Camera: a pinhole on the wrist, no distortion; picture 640 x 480 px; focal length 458.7 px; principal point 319.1 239.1 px. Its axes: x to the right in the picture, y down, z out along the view. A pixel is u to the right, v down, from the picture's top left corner.
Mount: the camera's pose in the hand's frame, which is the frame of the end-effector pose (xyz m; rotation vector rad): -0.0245 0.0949 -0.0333 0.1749 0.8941 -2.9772
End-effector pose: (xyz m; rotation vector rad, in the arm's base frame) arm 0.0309 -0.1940 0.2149 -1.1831 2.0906 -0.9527
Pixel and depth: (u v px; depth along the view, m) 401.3 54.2 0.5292
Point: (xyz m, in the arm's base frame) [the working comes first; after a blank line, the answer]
In the camera's frame: 0.0948 -0.2133 0.5292

0.5027 -0.1967 -0.0549
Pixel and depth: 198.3 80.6 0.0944
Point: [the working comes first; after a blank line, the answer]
In the camera's frame: -0.0249 -0.0326 0.0944

0.0503 -0.1792 0.1214
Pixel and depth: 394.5 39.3 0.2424
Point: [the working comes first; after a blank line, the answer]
In the camera's frame: 0.0398 -0.1056 0.2424

0.2135 -0.1612 0.0545
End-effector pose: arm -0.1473 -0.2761 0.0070 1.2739 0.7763 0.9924
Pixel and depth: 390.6 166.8 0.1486
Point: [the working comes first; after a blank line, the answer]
In the camera's frame: 0.0232 -0.0234 0.1486

-0.0877 -0.3742 0.0511
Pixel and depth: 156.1 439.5 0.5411
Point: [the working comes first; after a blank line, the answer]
In the camera's frame: -0.1923 0.2364 0.5411

0.2472 -0.2874 -0.3340
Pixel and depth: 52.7 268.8 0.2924
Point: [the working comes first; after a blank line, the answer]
In the camera's frame: -0.1698 0.0189 0.2924

0.1096 -0.2580 -0.0342
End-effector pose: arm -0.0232 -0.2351 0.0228 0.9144 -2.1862 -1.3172
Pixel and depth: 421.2 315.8 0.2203
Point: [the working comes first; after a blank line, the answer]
In the camera's frame: 0.0490 0.0368 0.2203

-0.0211 -0.1120 -0.0865
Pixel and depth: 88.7 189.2 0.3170
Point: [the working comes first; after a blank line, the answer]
In the camera's frame: -0.1592 -0.0345 0.3170

-0.2492 -0.1627 -0.1430
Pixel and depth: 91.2 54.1 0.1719
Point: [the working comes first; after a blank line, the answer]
In the camera's frame: -0.0854 -0.0693 0.1719

-0.1704 -0.1489 0.0030
